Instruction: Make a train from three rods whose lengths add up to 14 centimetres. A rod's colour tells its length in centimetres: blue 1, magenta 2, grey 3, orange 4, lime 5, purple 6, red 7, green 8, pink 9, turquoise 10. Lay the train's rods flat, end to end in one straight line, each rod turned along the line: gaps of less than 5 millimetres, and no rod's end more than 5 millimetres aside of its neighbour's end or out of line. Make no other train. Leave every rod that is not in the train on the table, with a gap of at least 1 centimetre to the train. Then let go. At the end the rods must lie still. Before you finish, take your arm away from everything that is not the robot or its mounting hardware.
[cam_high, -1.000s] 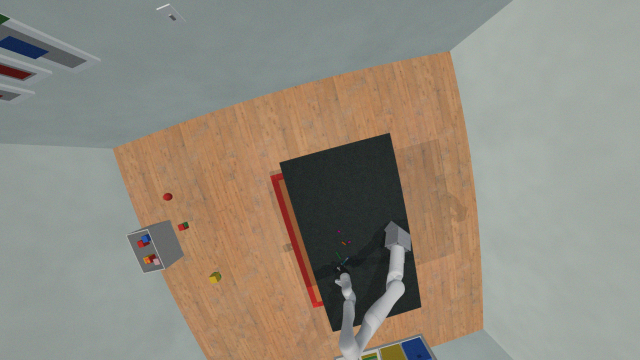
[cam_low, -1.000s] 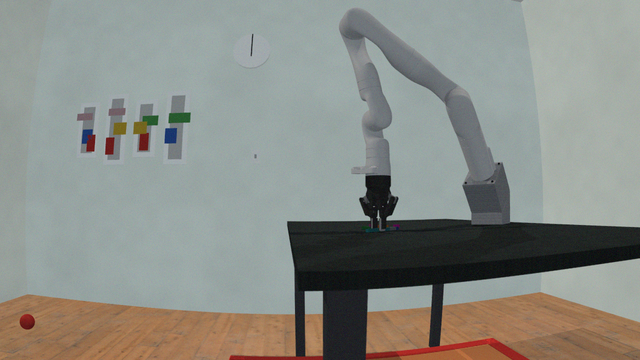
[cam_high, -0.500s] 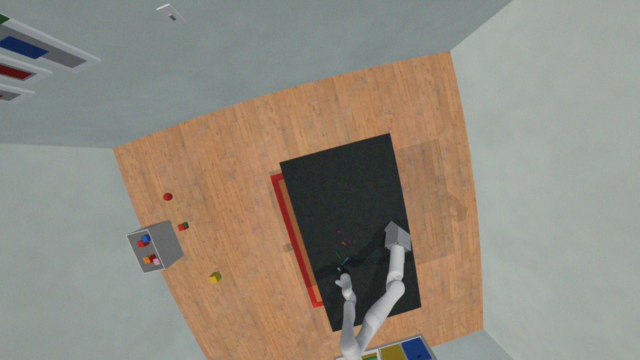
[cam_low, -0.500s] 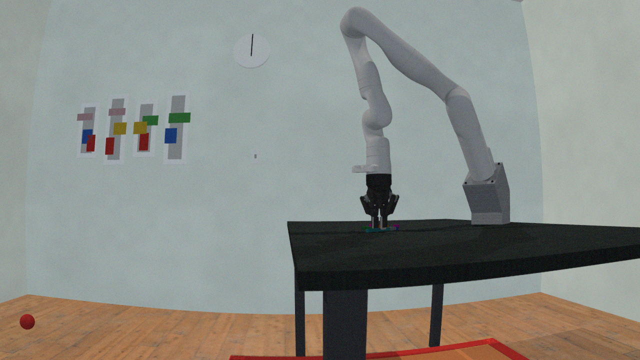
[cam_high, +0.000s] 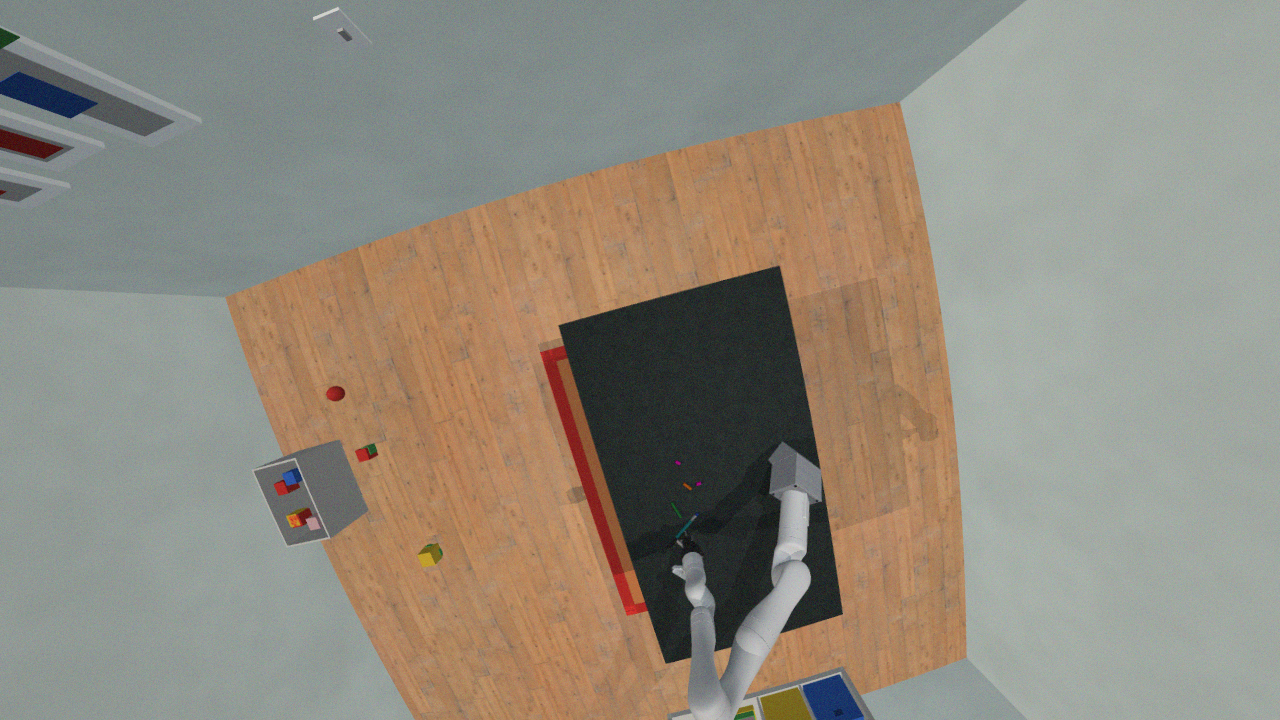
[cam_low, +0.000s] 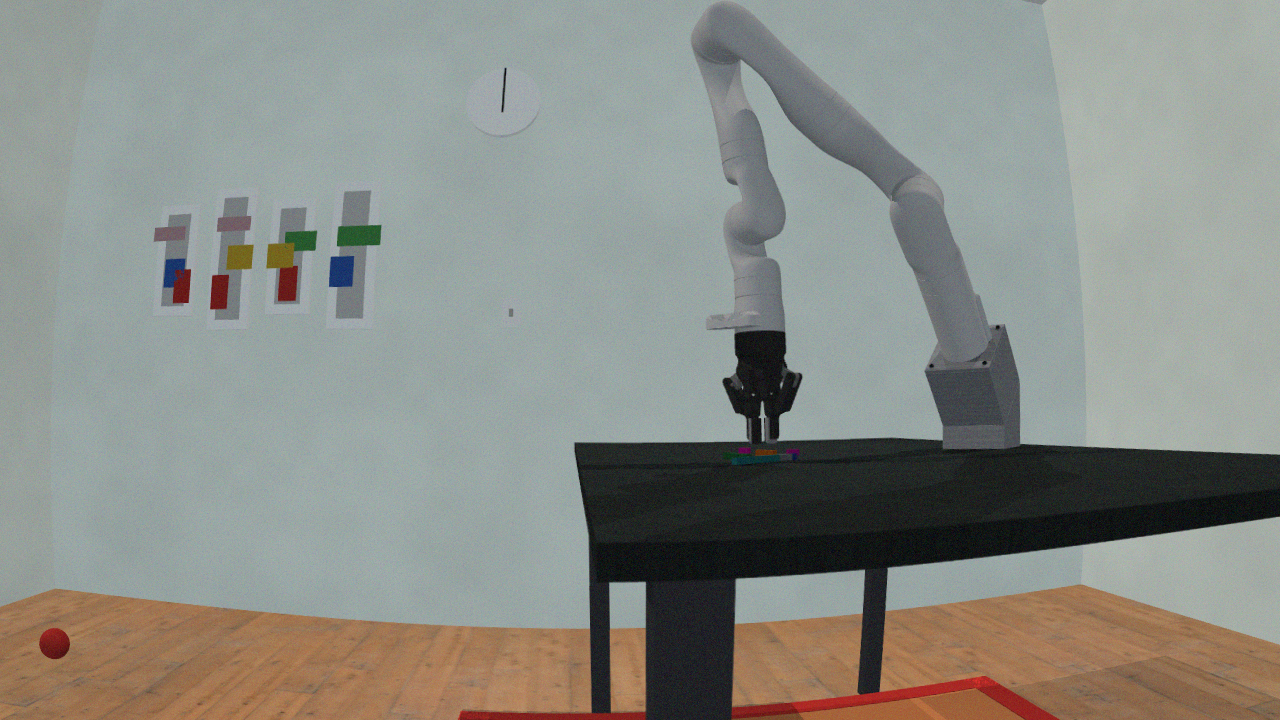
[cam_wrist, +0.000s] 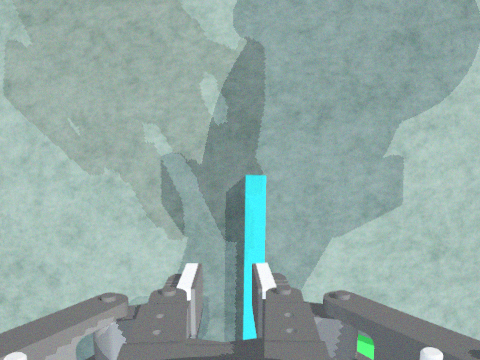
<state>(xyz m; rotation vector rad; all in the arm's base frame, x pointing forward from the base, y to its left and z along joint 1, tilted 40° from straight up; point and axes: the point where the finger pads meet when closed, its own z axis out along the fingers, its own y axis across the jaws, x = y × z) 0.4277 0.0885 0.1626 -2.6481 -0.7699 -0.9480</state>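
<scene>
Right now the turquoise rod is 1 cm ahead of my hand, 1 cm to the right of it and 4 cm below it. Also, from my hand: green rod (2 cm ahead, 11 cm to the right, 4 cm below); then small blue rod (6 cm behind, 7 cm to the right, 4 cm below); then grey rod (5 cm behind, 5 cm to the right, 4 cm below).
</scene>
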